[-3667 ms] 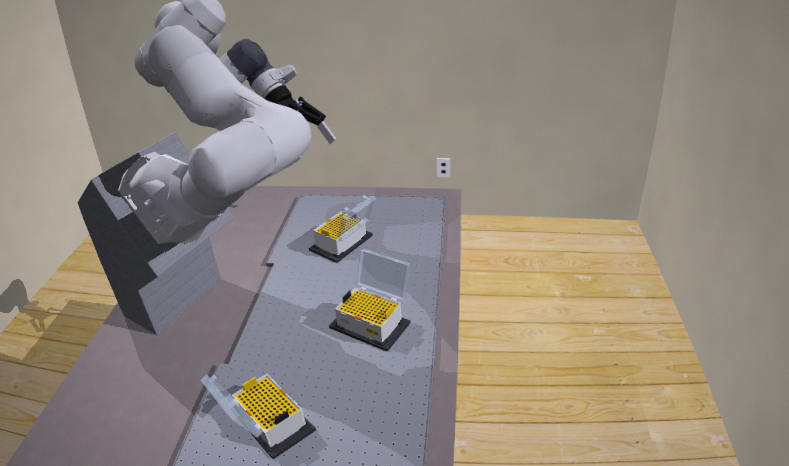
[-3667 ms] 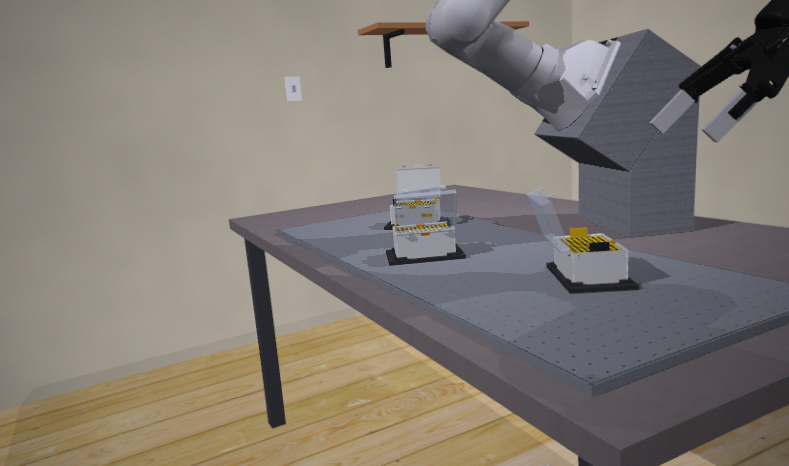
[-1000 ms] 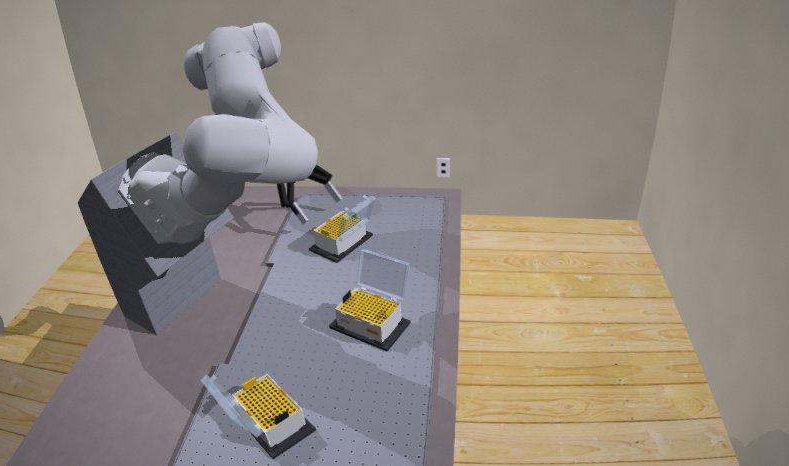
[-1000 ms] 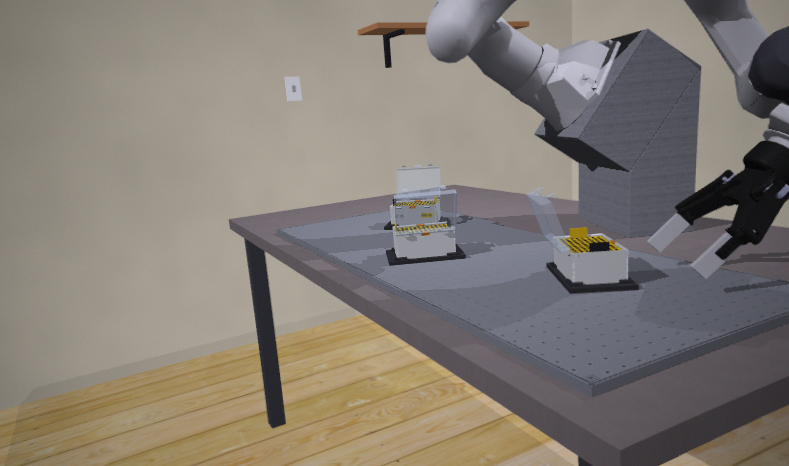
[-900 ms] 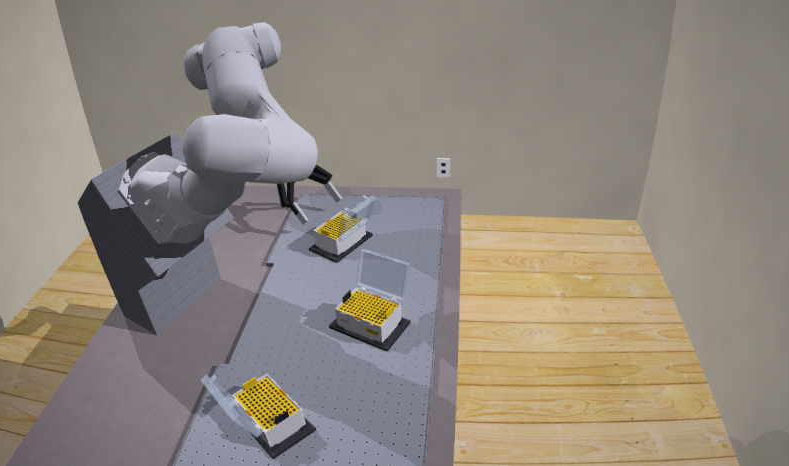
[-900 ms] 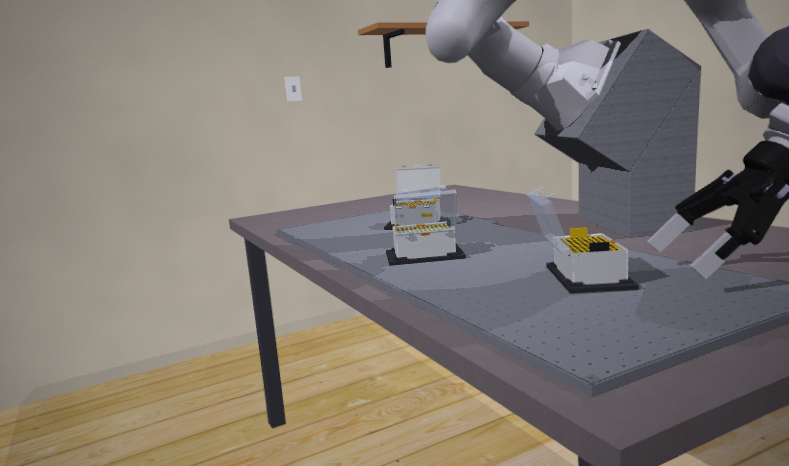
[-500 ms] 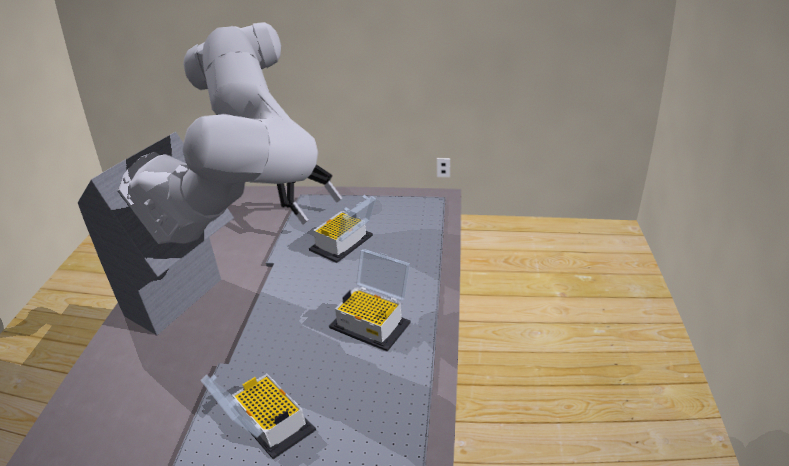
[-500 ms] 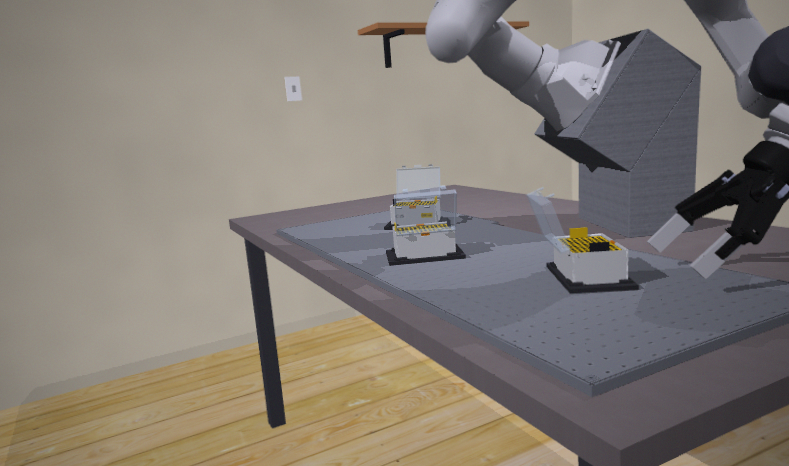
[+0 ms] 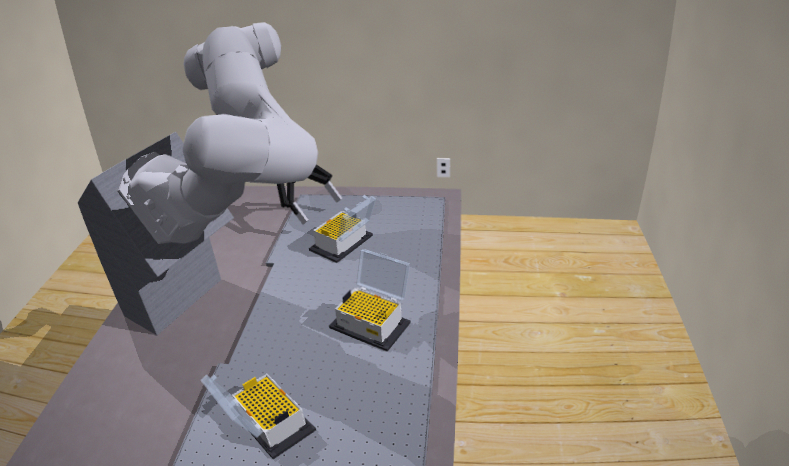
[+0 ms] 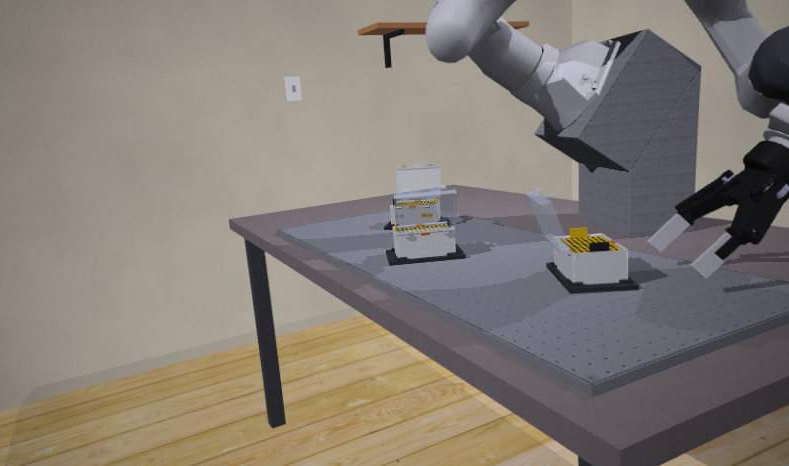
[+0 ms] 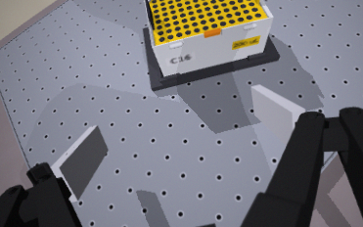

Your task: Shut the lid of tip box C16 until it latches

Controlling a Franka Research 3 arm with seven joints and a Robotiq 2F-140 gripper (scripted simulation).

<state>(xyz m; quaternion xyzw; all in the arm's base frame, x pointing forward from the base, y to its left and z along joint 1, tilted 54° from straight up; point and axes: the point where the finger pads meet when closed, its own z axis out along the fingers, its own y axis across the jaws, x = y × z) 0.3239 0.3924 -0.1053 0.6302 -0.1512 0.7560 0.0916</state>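
The tip box is 11 cm to the right of my hand, 8 cm ahead of it and 2 cm above it.
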